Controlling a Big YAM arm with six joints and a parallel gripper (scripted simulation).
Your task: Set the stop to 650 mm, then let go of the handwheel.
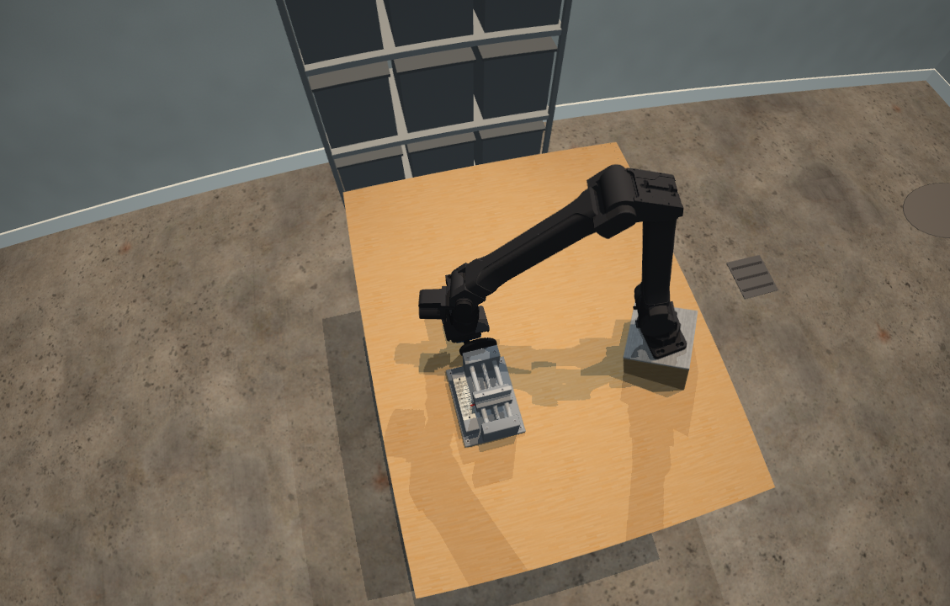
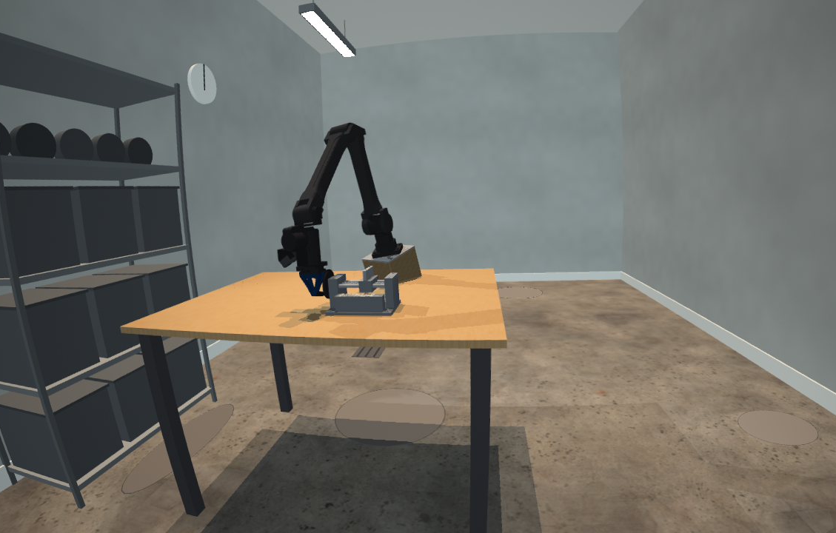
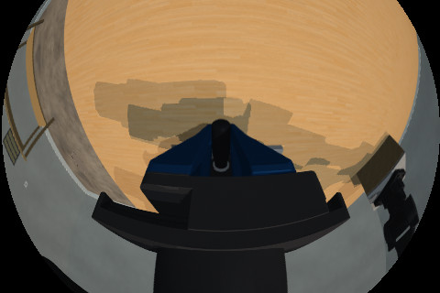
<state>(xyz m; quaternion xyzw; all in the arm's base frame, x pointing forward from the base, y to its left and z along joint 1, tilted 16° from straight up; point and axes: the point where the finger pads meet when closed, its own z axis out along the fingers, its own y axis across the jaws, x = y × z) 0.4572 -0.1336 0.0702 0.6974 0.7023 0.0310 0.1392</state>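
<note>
Right now the handwheel handle is 1 cm to the left of my hand. From my hand the other things lie so: black handwheel: 3 cm to the left; then grey stop fixture: 1 cm behind, 17 cm to the left, 4 cm above.
</note>
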